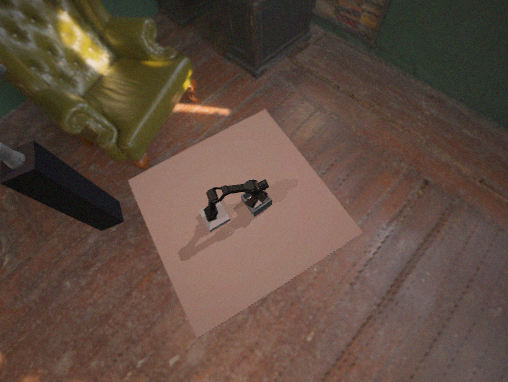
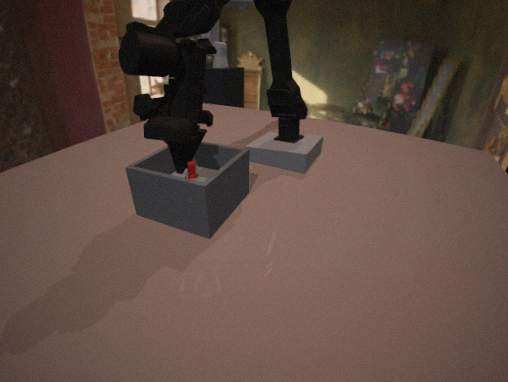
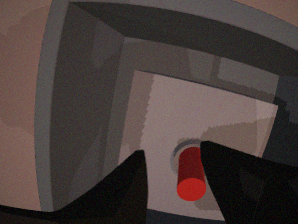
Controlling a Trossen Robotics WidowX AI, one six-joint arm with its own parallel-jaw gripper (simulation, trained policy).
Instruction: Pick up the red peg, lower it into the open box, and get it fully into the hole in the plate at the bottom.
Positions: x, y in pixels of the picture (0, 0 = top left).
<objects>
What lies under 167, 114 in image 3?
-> A pale plate.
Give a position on a grey box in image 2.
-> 200, 208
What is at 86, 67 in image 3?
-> A grey box.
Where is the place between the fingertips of my gripper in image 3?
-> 173, 154
</objects>
